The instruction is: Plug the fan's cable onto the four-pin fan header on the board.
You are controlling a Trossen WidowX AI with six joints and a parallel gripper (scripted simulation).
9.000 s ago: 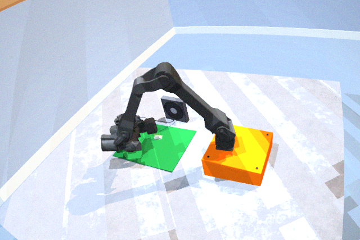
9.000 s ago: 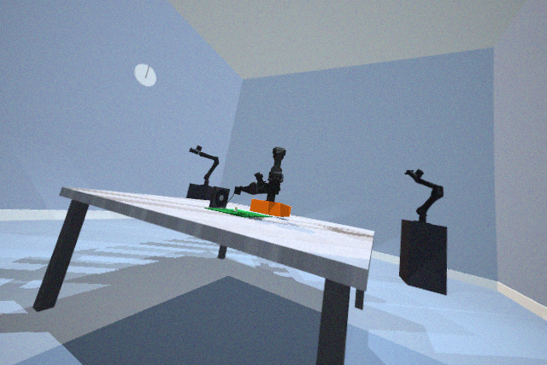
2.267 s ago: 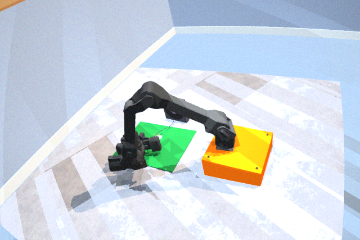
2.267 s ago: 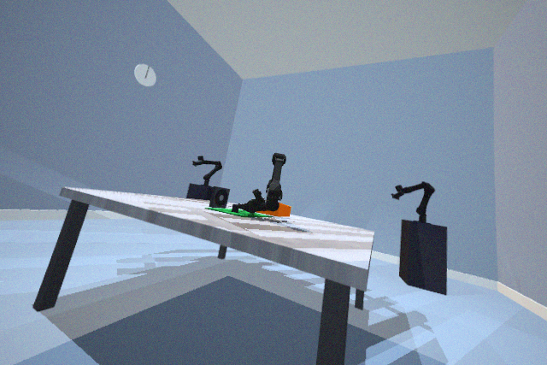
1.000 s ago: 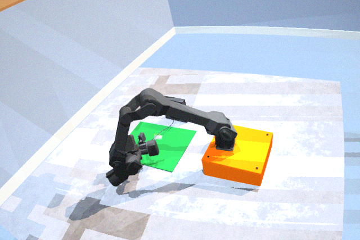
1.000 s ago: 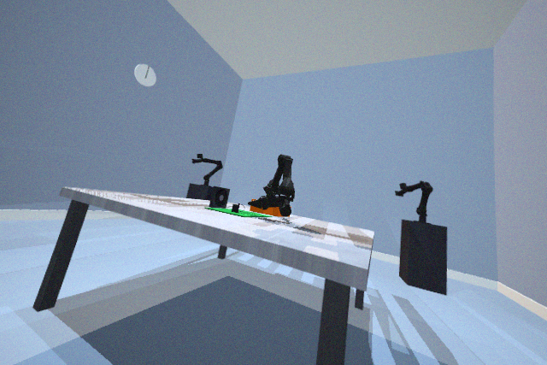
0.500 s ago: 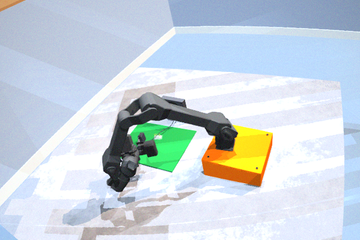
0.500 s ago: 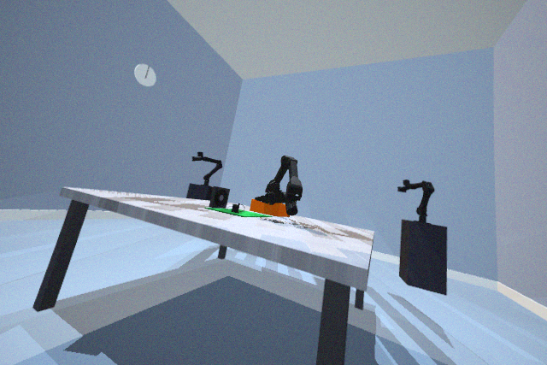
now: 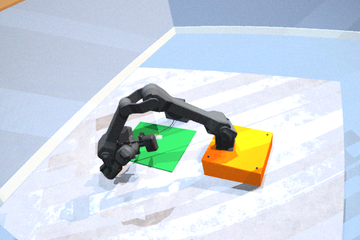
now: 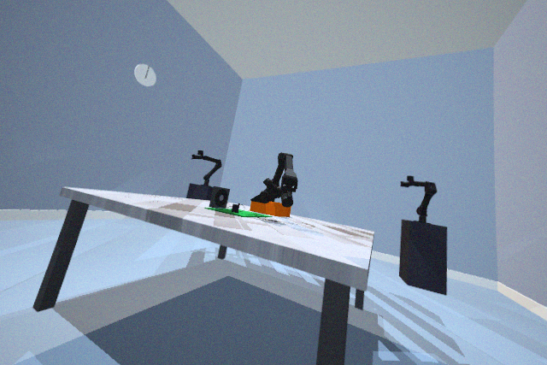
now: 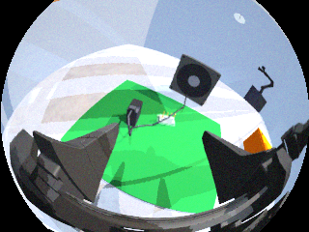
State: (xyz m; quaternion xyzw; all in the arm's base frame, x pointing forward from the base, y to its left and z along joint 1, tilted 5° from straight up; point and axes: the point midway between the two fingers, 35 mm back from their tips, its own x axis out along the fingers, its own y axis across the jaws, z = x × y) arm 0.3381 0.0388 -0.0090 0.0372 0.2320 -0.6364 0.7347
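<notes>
Right now my gripper tip is 5 cm short of the black plug, 7 cm to the left of it and 6 cm above it. The rest, counted from my gripper tip: green board 1 cm behind, 6 cm to the right, 10 cm below; dark square fan 6 cm behind, 23 cm to the right, 3 cm below.
</notes>
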